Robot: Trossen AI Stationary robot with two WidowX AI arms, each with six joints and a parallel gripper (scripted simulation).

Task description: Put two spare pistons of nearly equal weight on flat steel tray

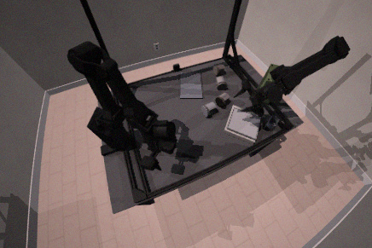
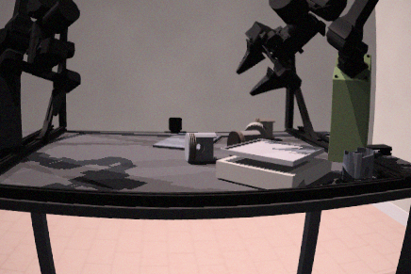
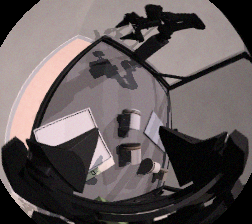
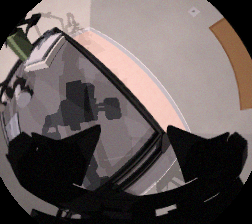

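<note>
Right now my left hand is 17 cm above the white scale pan, 5 cm short of it and 4 cm to the right of it. From my left hand the other things lie so: flat grey steel tray 36 cm behind, 22 cm below, 13 cm to the right; piston 41 cm behind, 18 cm below, 10 cm to the left.
</note>
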